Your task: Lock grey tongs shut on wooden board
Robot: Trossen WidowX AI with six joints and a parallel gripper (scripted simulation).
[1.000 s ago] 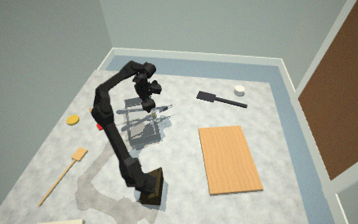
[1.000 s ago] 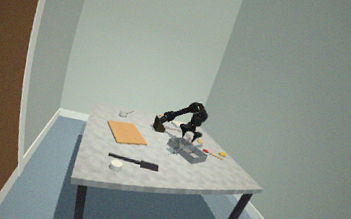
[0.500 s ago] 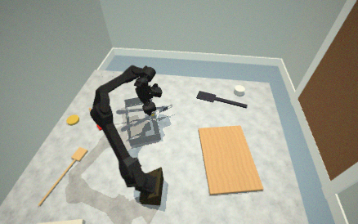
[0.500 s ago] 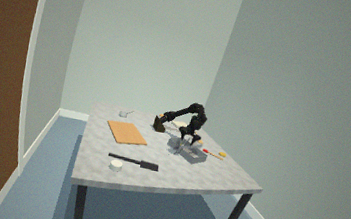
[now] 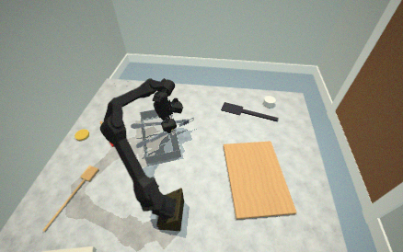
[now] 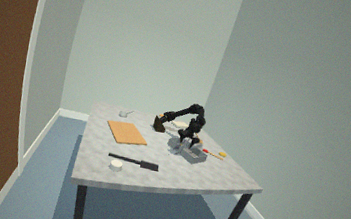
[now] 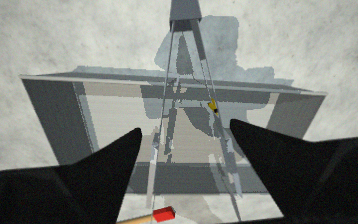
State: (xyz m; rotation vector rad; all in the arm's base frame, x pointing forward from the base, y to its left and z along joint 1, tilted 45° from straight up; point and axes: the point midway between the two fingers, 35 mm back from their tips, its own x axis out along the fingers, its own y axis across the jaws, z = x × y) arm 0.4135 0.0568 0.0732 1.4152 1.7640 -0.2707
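My gripper tip is now 1 cm past the yellow mark and 3 cm to the left of it. The rest, counted from my gripper tip: yellow disc (4 cm behind, 45 cm to the left, 6 cm below); red-headed brush (3 cm behind, 30 cm to the left, 6 cm below); grey roasting tin (1 cm behind, 4 cm to the left, 4 cm below).
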